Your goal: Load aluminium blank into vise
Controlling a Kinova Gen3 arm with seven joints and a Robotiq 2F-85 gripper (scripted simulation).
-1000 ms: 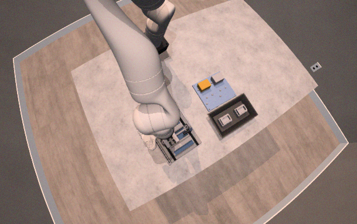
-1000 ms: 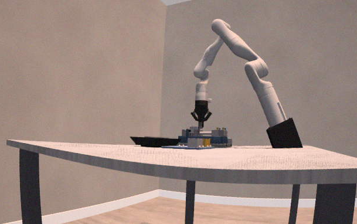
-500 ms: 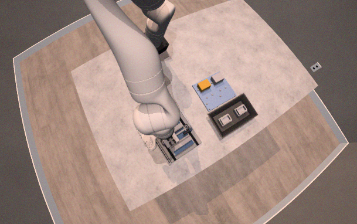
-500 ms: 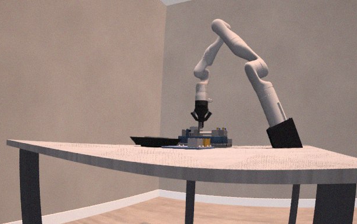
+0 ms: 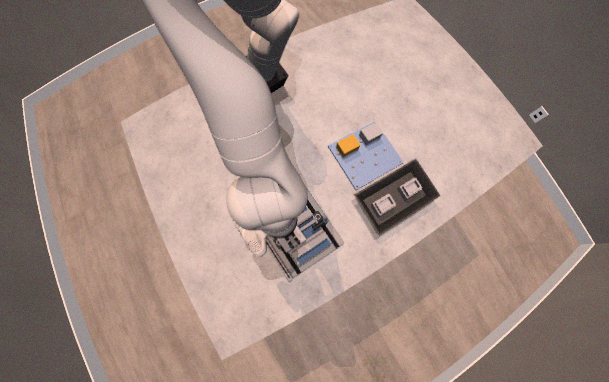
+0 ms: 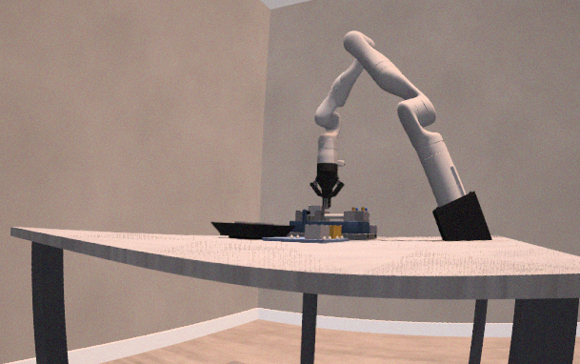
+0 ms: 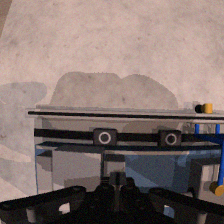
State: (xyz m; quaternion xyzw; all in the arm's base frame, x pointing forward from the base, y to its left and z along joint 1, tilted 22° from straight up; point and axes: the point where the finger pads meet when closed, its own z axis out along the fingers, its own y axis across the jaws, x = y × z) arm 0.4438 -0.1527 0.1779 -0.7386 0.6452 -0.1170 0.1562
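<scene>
My hand is 40 mm short of the aluminium blank, 10 mm to the right of it and 30 mm above it. Also, from my hand: blue vise base: 30 mm behind, 30 mm to the left, 80 mm below; brass blank: 160 mm behind, 290 mm to the left, 100 mm below.
</scene>
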